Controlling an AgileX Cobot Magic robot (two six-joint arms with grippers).
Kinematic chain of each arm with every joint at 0, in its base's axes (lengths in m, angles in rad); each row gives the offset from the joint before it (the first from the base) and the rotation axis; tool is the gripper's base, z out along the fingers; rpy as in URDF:
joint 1: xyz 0 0 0.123 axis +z
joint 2: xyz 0 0 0 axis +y
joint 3: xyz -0.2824 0 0.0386 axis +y
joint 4: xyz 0.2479 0 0.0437 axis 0.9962 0 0.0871
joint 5: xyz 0 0 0 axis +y
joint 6: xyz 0.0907 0 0.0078 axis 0.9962 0 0.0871
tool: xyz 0 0 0 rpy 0 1.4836 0
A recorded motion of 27 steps. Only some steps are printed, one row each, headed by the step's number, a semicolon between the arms.
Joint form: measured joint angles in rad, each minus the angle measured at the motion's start. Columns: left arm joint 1, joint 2, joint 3, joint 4, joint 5, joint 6; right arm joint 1, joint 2, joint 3, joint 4, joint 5, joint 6.
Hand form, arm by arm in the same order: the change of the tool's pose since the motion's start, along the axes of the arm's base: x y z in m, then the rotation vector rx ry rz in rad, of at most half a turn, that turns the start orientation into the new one. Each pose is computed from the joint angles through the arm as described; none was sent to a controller.
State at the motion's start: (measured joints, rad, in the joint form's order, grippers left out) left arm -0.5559 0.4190 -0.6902 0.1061 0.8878 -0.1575; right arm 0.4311 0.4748 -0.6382 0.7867 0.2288 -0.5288
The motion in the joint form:
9: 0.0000 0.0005 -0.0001 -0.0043 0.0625 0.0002; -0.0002 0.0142 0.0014 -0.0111 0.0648 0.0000
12: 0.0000 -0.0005 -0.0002 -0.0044 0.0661 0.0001; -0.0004 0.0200 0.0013 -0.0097 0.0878 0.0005
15: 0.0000 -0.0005 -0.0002 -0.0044 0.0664 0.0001; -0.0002 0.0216 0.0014 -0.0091 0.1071 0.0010
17: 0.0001 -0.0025 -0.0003 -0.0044 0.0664 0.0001; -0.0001 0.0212 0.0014 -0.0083 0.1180 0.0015
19: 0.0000 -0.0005 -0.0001 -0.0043 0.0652 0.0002; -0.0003 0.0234 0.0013 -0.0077 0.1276 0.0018
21: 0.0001 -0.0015 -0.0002 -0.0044 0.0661 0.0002; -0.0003 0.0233 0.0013 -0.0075 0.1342 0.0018
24: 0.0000 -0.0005 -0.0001 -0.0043 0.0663 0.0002; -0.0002 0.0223 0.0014 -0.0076 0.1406 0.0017
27: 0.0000 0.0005 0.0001 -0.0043 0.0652 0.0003; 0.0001 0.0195 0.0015 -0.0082 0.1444 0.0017
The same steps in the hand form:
9: -0.0025 0.0016 -0.0048 0.0278 0.0564 0.0045; 0.0013 0.0048 -0.0063 -0.0455 0.0469 0.0414
12: -0.0028 0.0018 -0.0050 0.0289 0.0587 0.0048; 0.0018 0.0066 -0.0083 -0.0564 0.0662 0.0574
15: -0.0028 0.0018 -0.0050 0.0290 0.0589 0.0049; 0.0014 0.0077 -0.0098 -0.0648 0.0793 0.0710
17: -0.0032 0.0020 -0.0049 0.0279 0.0571 0.0049; 0.0008 0.0082 -0.0104 -0.0684 0.0858 0.0788
19: -0.0027 0.0018 -0.0050 0.0286 0.0579 0.0047; 0.0009 0.0089 -0.0113 -0.0727 0.0937 0.0854
21: -0.0030 0.0019 -0.0049 0.0284 0.0578 0.0049; 0.0006 0.0092 -0.0117 -0.0755 0.0975 0.0900
24: -0.0028 0.0018 -0.0051 0.0292 0.0588 0.0048; 0.0002 0.0094 -0.0120 -0.0782 0.1002 0.0944
27: -0.0026 0.0017 -0.0051 0.0293 0.0589 0.0047; -0.0006 0.0093 -0.0121 -0.0794 0.0997 0.0971

